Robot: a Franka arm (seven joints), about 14 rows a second.
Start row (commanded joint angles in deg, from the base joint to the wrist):
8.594 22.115 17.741 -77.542 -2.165 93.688 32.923
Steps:
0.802 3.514 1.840 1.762 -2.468 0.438 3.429
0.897 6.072 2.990 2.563 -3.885 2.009 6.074
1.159 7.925 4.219 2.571 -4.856 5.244 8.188
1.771 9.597 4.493 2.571 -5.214 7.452 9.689
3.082 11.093 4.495 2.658 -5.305 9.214 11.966
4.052 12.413 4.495 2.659 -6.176 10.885 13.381
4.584 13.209 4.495 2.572 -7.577 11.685 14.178
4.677 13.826 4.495 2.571 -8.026 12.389 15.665
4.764 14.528 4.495 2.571 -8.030 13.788 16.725
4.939 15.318 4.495 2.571 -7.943 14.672 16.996
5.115 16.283 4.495 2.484 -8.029 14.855 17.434
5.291 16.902 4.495 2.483 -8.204 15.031 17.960
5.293 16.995 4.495 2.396 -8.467 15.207 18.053
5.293 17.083 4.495 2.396 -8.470 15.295 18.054
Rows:
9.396 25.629 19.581 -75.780 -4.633 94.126 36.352
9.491 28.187 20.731 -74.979 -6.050 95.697 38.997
9.753 30.040 21.960 -74.971 -7.021 98.932 41.111
10.365 31.712 22.234 -74.971 -7.379 101.140 42.612
11.676 33.208 22.236 -74.884 -7.470 102.902 44.889
12.646 34.528 22.236 -74.883 -8.341 104.573 46.304
13.178 35.324 22.236 -74.970 -9.742 105.373 47.101
13.271 35.941 22.236 -74.971 -10.191 106.077 48.588
13.358 36.643 22.236 -74.971 -10.195 107.476 49.648
13.533 37.433 22.236 -74.971 -10.108 108.360 49.919
13.709 38.398 22.236 -75.058 -10.194 108.543 50.357
13.885 39.017 22.236 -75.059 -10.369 108.719 50.883
13.887 39.110 22.236 -75.146 -10.632 108.895 50.976
13.887 39.198 22.236 -75.146 -10.635 108.983 50.977

